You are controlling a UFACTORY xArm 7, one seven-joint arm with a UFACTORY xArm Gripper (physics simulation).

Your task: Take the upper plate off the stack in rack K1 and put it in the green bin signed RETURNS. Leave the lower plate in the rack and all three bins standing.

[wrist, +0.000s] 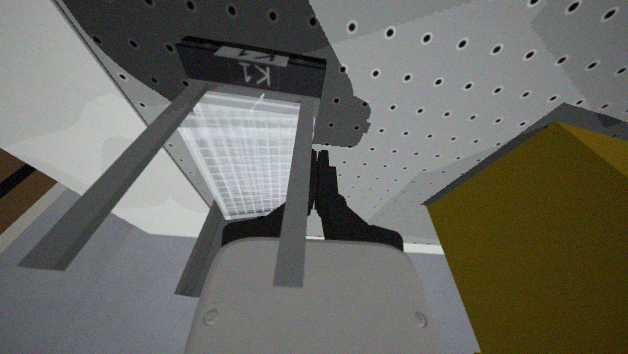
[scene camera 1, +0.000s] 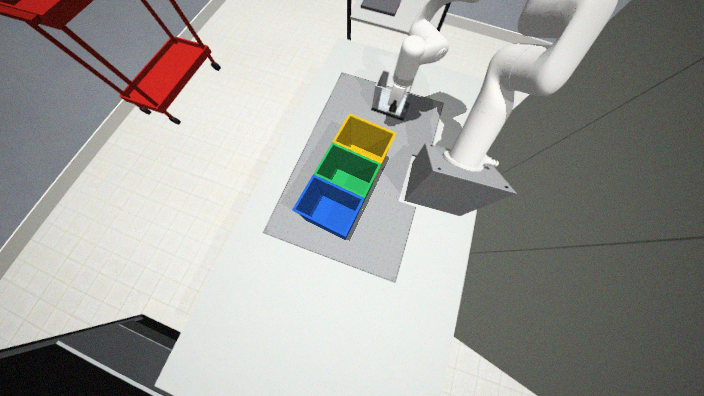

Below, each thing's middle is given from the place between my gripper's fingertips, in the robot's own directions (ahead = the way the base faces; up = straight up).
I see the yellow bin (scene camera 1: 358, 135) 26 cm to the left of my hand, 6 cm ahead of it and 5 cm above it. From my hand the other things lie so: blue bin (scene camera 1: 324, 204) 52 cm to the left, 10 cm ahead, 5 cm above; then green bin (scene camera 1: 347, 169) 39 cm to the left, 8 cm ahead, 5 cm above.
